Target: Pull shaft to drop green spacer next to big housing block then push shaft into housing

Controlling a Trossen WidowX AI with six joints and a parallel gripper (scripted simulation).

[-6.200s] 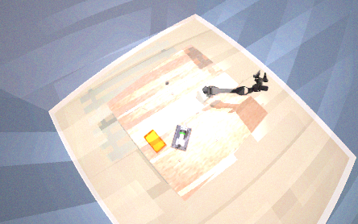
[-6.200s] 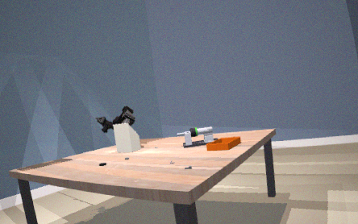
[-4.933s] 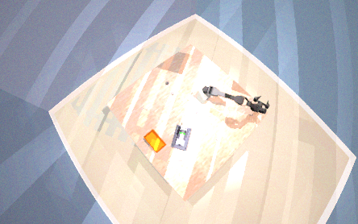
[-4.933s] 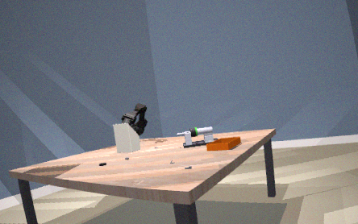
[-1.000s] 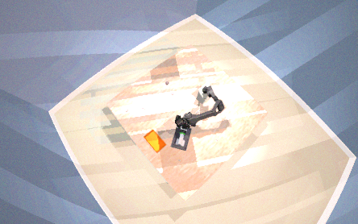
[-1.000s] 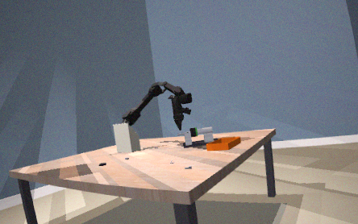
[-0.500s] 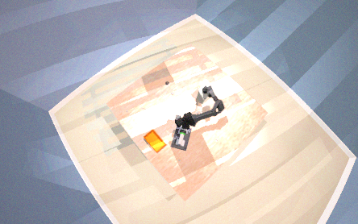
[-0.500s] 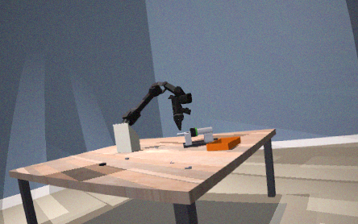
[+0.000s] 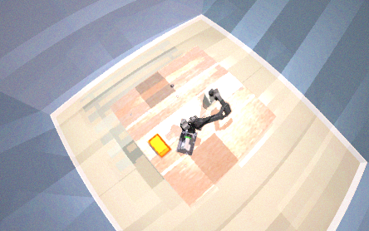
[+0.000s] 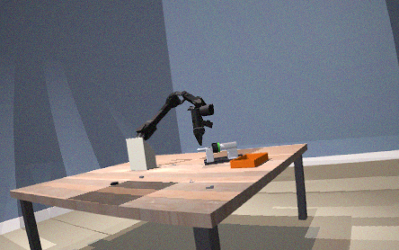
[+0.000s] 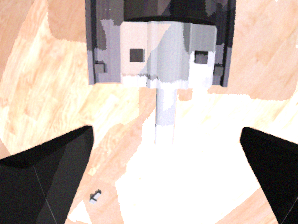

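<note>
The grey shaft is 5 cm ahead of my gripper tip, 3 cm to the left of it and 3 cm below it. Round my gripper tip: green spacer (8 cm ahead, 5 cm to the left, 3 cm below); orange flat block (31 cm ahead, 10 cm below, 9 cm to the right).
</note>
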